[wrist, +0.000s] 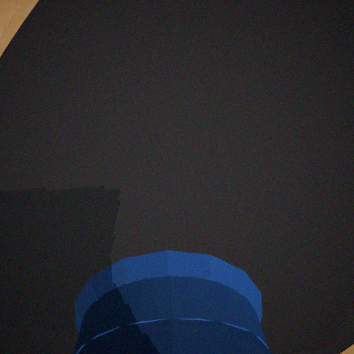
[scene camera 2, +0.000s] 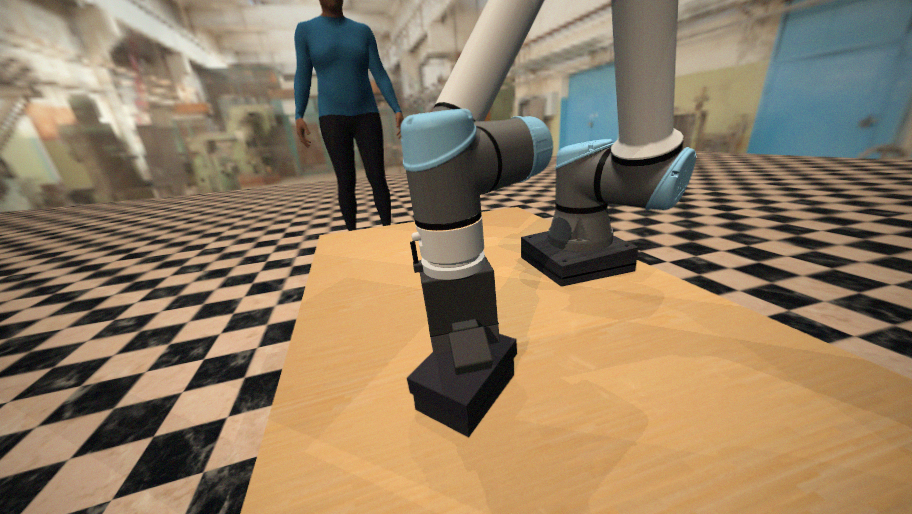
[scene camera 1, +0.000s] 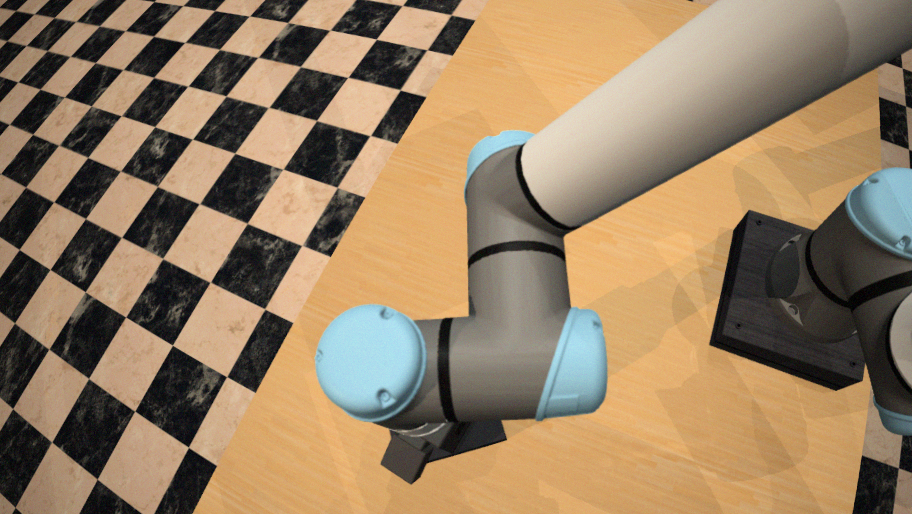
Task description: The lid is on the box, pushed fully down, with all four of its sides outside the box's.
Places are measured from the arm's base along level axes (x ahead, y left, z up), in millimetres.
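Pixels of known places: hand, its tool point: [wrist: 166,278]; arm's base, origin of its link: [scene camera 2: 579,238] [scene camera 1: 817,289].
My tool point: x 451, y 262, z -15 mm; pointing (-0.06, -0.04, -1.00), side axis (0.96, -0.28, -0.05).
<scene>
For each thing: its top centre in the pictures, then the offset to it from my tool point. "spot": a spot on its surface instead. Level surfaces: height alone.
- black lid, centre of its top: [wrist: 178,337] [scene camera 1: 442,416] [scene camera 2: 464,354] 3 mm ahead, 2 mm left, 17 mm up
- black box, a spot on its surface: [scene camera 2: 443,416] spot: 54 mm ahead, 39 mm left, 33 mm down
- wooden table, height of its surface: 47 mm down
The black lid [scene camera 2: 434,377] [scene camera 1: 480,438] [wrist: 190,125] sits on the black box [scene camera 2: 443,416]. In scene camera 2 the lid's rim stands slightly outside the box's two near sides. It looks level, with no gap visible, and the lower part of the box shows below the rim. The two far sides are hidden, and I cannot tell exactly how far down the lid sits. My gripper [scene camera 2: 458,300] [wrist: 170,302] is over the lid, with its blue suction cup against the top; it is shut on the lid.
The box stands on the wooden table [scene camera 1: 638,446] [scene camera 2: 357,319]. The arm's dark base plate [scene camera 1: 744,287] [scene camera 2: 574,260] is farther back on it. A person in a blue top [scene camera 2: 337,67] stands beyond the table's far edge. Checkered floor [scene camera 1: 191,191] surrounds the table.
</scene>
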